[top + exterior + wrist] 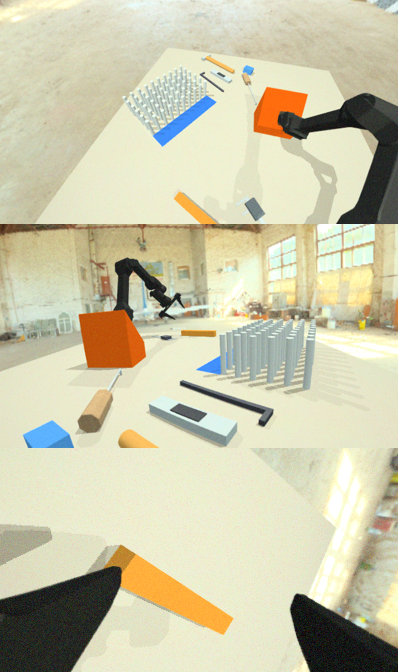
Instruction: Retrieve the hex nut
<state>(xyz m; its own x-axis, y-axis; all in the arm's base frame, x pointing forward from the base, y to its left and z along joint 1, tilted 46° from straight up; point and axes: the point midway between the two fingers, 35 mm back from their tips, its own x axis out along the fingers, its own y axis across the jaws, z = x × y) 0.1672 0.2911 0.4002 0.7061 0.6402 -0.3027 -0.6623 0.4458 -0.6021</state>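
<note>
Right now my gripper tip is 11 cm short of the orange bar, 7 cm to the left of it and 12 cm above it. Round my gripper tip: blue cube 5 cm behind, 96 cm to the right, 11 cm below; blue taped strip 27 cm ahead, 48 cm to the right, 13 cm below; grey block 13 cm ahead, 87 cm to the right, 12 cm below.
</note>
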